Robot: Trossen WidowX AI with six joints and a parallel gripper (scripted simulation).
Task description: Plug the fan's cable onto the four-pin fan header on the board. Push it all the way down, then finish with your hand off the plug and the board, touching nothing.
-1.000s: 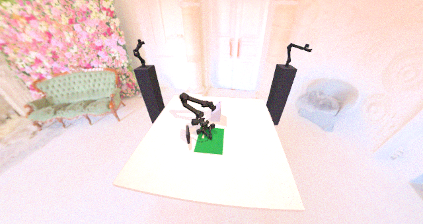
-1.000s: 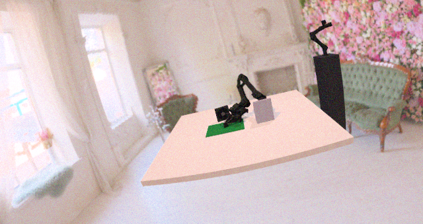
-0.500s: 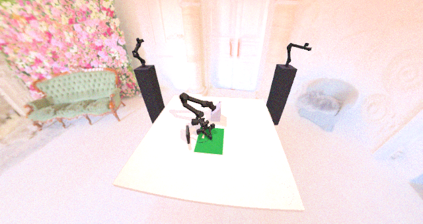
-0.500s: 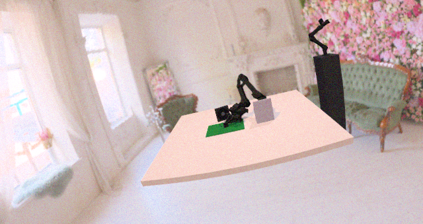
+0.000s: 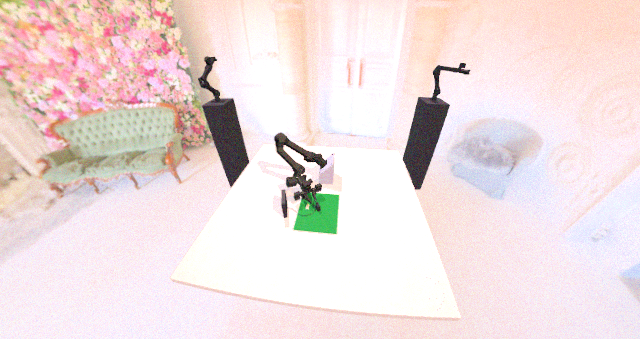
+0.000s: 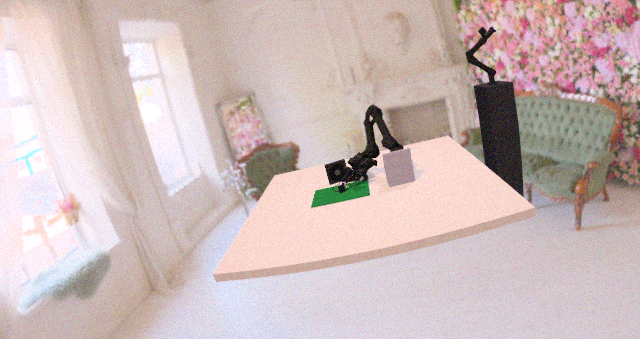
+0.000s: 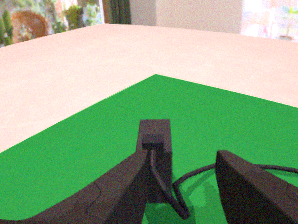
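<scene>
Right now the dark fan plug is 2 cm ahead of my gripper tip, 3 cm to the left of it and 3 cm below it. Also, from my gripper tip: green board: 3 cm ahead, 3 cm to the left, 6 cm below; black fan: 3 cm ahead, 16 cm to the right, 1 cm above.
</scene>
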